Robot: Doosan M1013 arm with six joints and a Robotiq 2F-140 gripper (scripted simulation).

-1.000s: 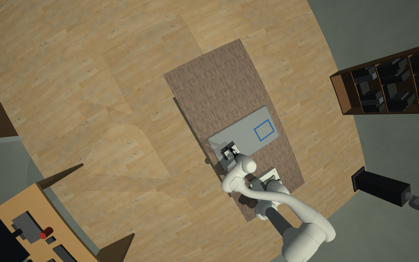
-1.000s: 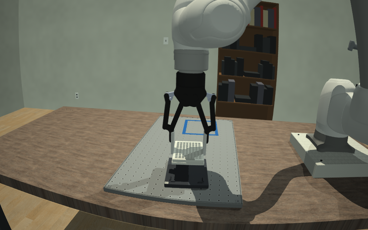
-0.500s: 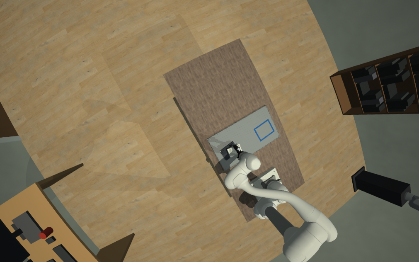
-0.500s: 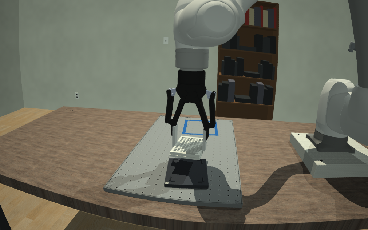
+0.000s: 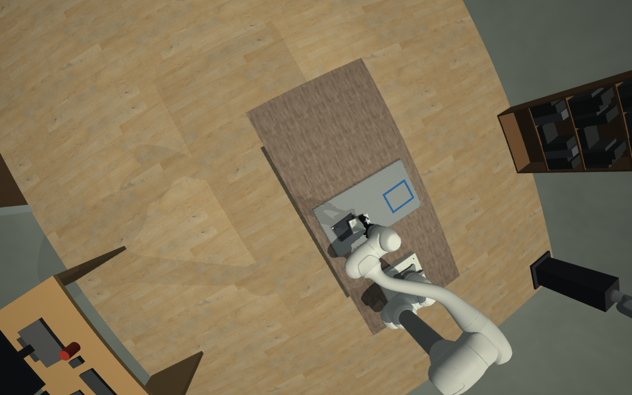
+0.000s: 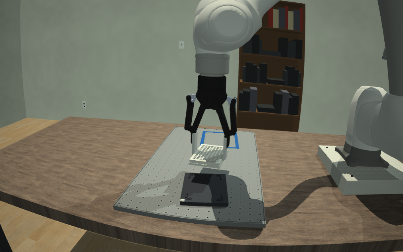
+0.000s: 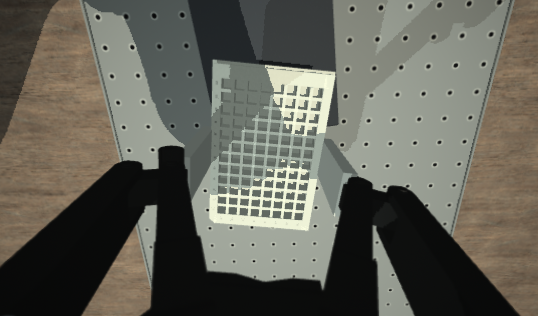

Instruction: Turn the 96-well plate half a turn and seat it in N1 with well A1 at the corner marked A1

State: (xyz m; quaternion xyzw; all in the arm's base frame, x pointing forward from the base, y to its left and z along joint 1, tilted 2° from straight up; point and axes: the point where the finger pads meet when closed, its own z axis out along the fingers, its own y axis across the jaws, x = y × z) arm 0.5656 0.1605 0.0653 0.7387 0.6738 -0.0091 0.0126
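Now: the dark plate nest N1 9 cm below my hand and 8 cm to the left of it. Round my hand: A1 label (16 cm to the left, 9 cm below, 4 cm ahead); white 96-well plate (2 cm below).
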